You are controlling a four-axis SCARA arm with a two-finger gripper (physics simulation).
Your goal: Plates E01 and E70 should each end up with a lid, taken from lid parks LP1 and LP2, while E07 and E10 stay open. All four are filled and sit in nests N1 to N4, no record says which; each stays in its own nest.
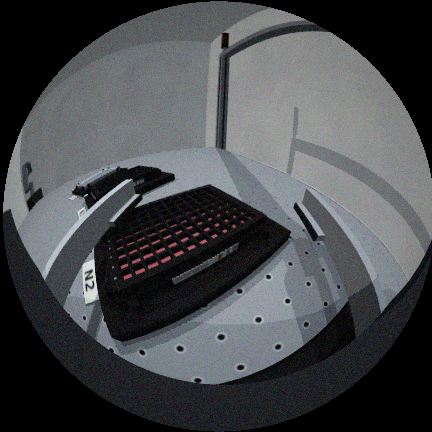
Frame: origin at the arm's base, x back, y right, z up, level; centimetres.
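Seen in the pictures: gripper, fingertip midpoint: (216, 189).
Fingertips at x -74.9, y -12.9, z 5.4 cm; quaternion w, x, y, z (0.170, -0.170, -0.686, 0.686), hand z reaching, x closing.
Pixels of each thing's middle, then the offset from my fingertips to it. "spot": a spot on its surface instead. Level surfaces: height alone.
- black plate at the middle of its body: (176, 224) dx +3.6, dy +0.5, dz -2.2 cm
- black nest at the middle of its body: (177, 232) dx +3.6, dy +0.5, dz -3.1 cm
- white tag at a spot on its surface: (89, 281) spot: dx +12.8, dy +3.1, dz -4.0 cm
- barcode label at a spot on its surface: (205, 263) spot: dx +2.7, dy +4.7, dz -2.5 cm
- dark object at a spot on its surface: (320, 340) spot: dx -0.7, dy +13.2, dz -3.0 cm
- perforated table at its surface level: dz -4.1 cm
A black plate (185, 225) with rows of square wells, many showing pink-red fill, sits without a lid in a black nest (150, 315). A white tag (89, 281) beside it reads N2. The barcode label (205, 263) on the plate's near side is too blurred to read. My gripper (216, 189) is open and empty, with one finger on each side of the plate's far part, apart from it. Farther back at the left, another black plate and nest (155, 179) are partly hidden by the left finger; that plate's label is unreadable.
A pale, clear-looking piece (100, 176) on a black base lies at the far left. A dark object (320, 340) shows at the lower right, mostly cut off. The perforated table (200, 360) runs around the nest. A dark post (223, 100) stands at the back.
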